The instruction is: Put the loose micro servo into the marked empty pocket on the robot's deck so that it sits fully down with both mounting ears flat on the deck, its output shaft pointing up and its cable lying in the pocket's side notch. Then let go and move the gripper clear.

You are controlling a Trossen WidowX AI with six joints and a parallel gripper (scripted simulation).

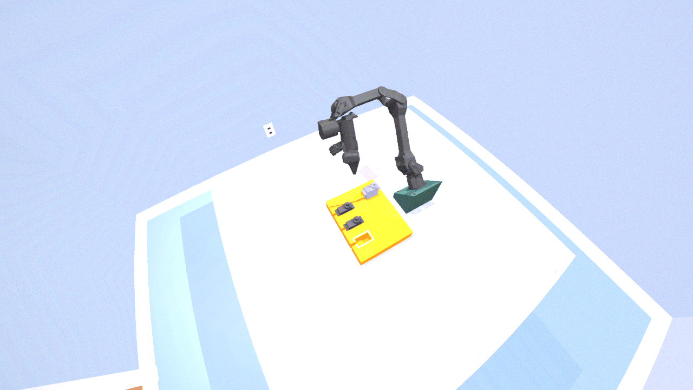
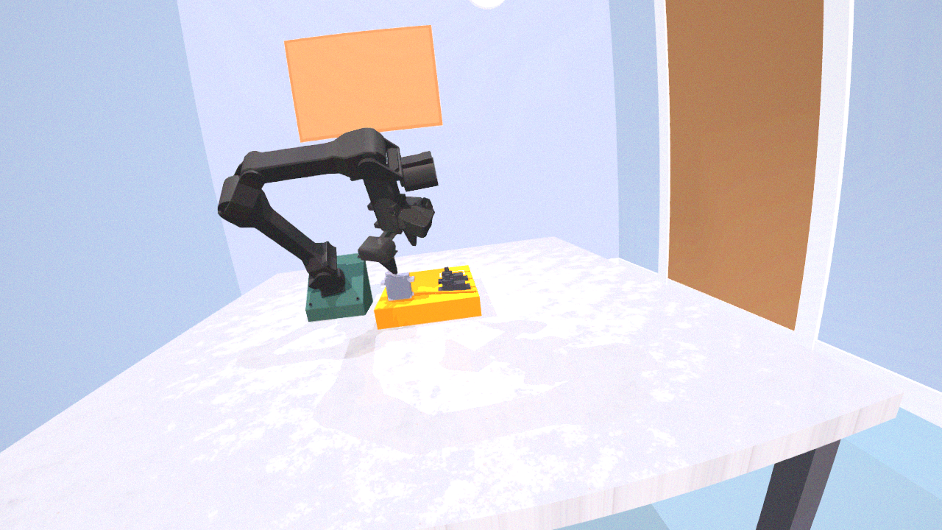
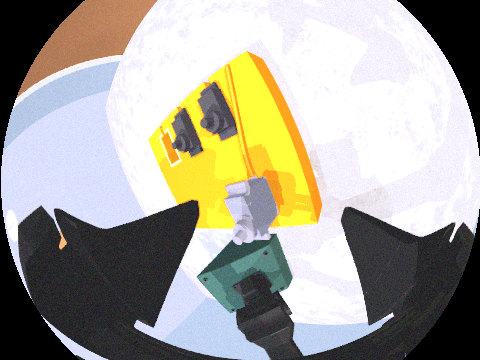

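The deck is 16 cm to the left of my gripper tip and 13 cm below it.
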